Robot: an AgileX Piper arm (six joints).
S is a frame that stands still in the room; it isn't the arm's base.
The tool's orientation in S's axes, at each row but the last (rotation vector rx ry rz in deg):
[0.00 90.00 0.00]
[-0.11 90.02 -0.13]
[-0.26 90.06 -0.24]
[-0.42 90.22 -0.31]
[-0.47 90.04 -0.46]
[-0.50 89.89 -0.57]
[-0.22 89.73 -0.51]
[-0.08 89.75 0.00]
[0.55 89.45 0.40]
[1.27 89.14 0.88]
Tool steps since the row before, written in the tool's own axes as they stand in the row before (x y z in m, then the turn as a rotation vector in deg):
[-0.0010 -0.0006 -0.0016 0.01 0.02 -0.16]
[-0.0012 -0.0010 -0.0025 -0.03 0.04 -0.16]
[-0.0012 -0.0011 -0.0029 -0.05 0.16 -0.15]
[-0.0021 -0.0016 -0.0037 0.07 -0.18 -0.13]
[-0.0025 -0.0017 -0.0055 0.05 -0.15 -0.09]
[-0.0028 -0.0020 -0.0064 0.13 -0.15 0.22]
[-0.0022 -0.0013 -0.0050 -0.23 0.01 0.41]
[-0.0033 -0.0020 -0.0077 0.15 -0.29 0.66]
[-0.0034 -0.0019 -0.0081 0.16 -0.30 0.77]
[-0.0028 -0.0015 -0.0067 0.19 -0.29 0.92]
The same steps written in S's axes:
[-0.0016 -0.0006 0.0010 -0.16 0.02 -0.01]
[-0.0025 -0.0010 0.0012 -0.16 0.04 0.03]
[-0.0029 -0.0011 0.0012 -0.15 0.16 0.05]
[-0.0037 -0.0016 0.0021 -0.13 -0.18 -0.07]
[-0.0055 -0.0017 0.0025 -0.09 -0.15 -0.05]
[-0.0064 -0.0020 0.0028 0.22 -0.15 -0.13]
[-0.0050 -0.0013 0.0022 0.41 0.01 0.23]
[-0.0077 -0.0020 0.0033 0.66 -0.29 -0.15]
[-0.0081 -0.0019 0.0033 0.77 -0.30 -0.16]
[-0.0067 -0.0015 0.0027 0.92 -0.29 -0.18]

